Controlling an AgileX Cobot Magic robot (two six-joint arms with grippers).
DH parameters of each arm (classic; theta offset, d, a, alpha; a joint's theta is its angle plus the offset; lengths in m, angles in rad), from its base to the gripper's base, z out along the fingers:
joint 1: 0 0.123 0 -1.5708
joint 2: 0.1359 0 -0.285 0
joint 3: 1.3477 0 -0.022 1.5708
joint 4: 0 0.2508 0 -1.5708
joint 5: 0 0 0.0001 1.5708
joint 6: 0 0.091 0 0
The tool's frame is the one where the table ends.
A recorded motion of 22 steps. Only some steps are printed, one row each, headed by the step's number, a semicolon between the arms.
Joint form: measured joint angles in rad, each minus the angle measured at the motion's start. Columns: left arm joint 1, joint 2, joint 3, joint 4, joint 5, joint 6; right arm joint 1, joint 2, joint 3, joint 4, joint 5, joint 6.
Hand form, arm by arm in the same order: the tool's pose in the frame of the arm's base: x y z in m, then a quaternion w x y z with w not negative. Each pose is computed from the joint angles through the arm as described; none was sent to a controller.
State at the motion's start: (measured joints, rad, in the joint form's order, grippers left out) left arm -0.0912 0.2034 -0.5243 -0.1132 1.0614 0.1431; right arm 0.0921 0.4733 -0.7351 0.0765 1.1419 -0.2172
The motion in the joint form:
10: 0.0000 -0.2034 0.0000 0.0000 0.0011 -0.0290; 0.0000 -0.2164 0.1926 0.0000 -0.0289 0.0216
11: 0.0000 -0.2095 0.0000 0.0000 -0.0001 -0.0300; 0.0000 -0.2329 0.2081 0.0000 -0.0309 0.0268
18: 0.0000 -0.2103 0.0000 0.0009 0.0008 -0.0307; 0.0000 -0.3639 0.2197 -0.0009 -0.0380 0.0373
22: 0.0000 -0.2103 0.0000 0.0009 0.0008 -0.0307; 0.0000 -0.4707 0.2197 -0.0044 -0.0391 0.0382
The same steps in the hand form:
10: -0.0089 -0.0082 0.2843 0.53086 0.08959 0.84120 -0.05042; 0.0286 0.0089 0.2827 0.40460 -0.12946 0.90512 0.01730
11: -0.0098 -0.0081 0.2843 0.53392 0.08911 0.83930 -0.05065; 0.0269 0.0087 0.2788 0.40593 -0.12701 0.90485 0.01828
18: -0.0100 -0.0080 0.2842 0.53387 0.08884 0.83938 -0.05038; 0.0078 0.0069 0.2783 0.46270 -0.12066 0.87809 0.01750
22: -0.0100 -0.0080 0.2842 0.53387 0.08884 0.83938 -0.05038; -0.0086 0.0051 0.2784 0.50973 -0.11860 0.85201 0.01383

